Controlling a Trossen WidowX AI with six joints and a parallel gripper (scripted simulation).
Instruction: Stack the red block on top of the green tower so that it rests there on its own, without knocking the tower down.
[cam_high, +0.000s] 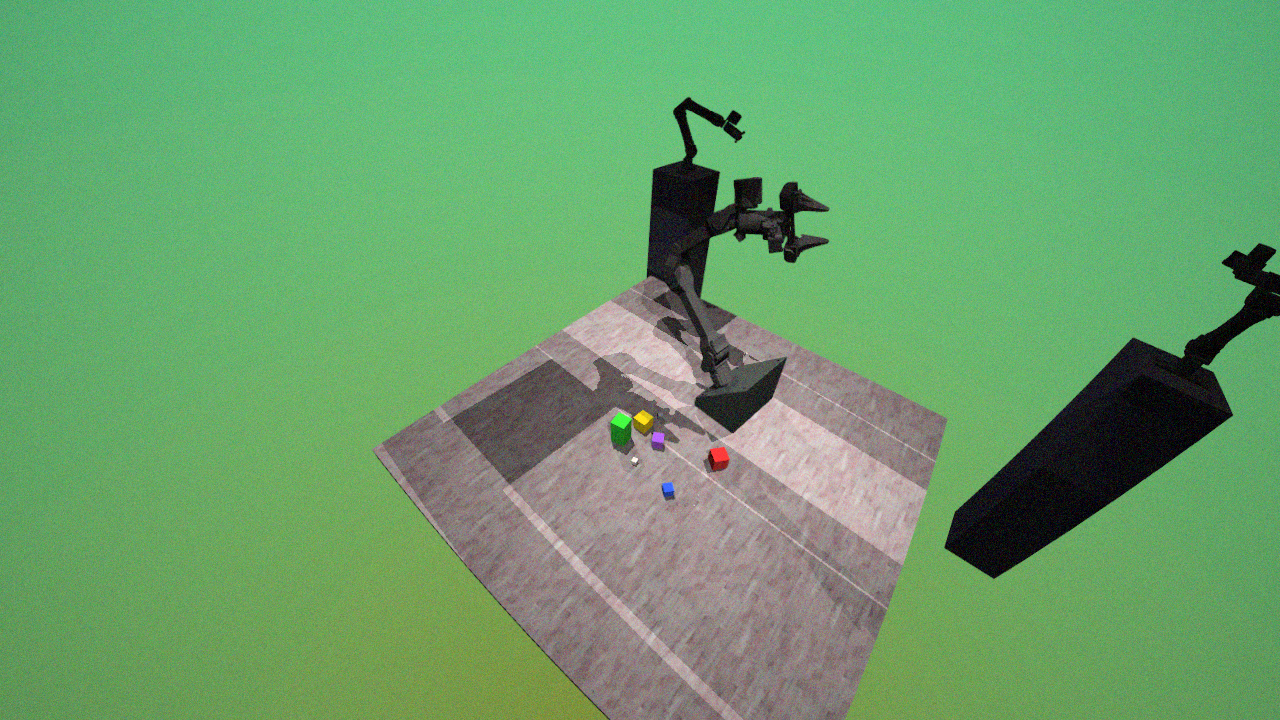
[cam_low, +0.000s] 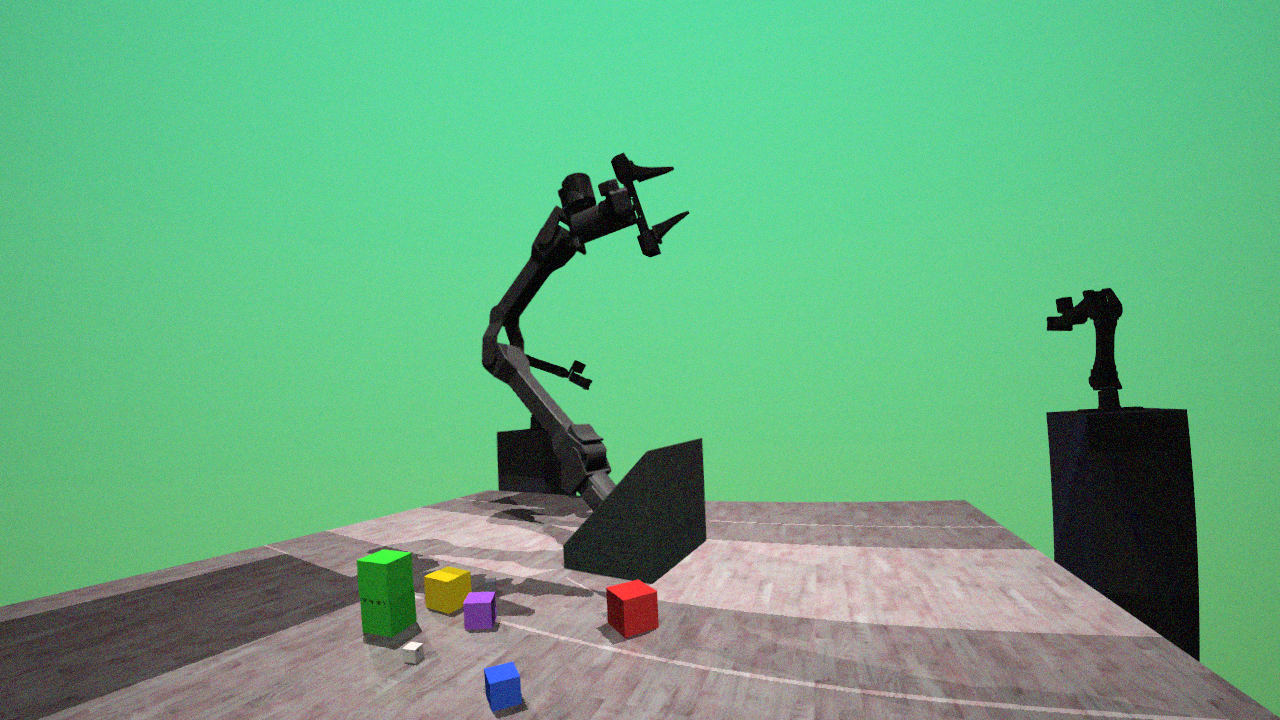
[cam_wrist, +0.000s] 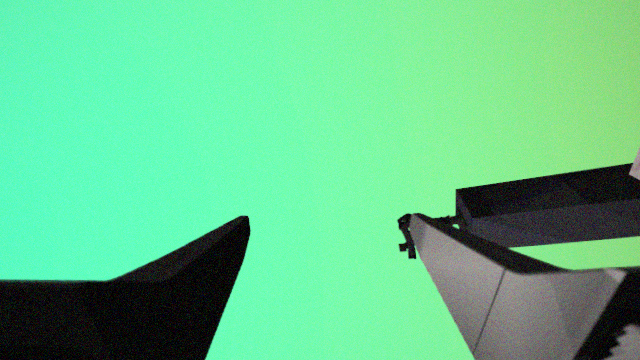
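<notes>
Now: the red block 61 cm below my gripper tip and 26 cm ahead of it. Also, from my gripper tip: purple block (61 cm below, 33 cm ahead, 17 cm to the right); then blue block (62 cm below, 43 cm ahead, 5 cm to the right); then yellow block (61 cm below, 31 cm ahead, 25 cm to the right).
</notes>
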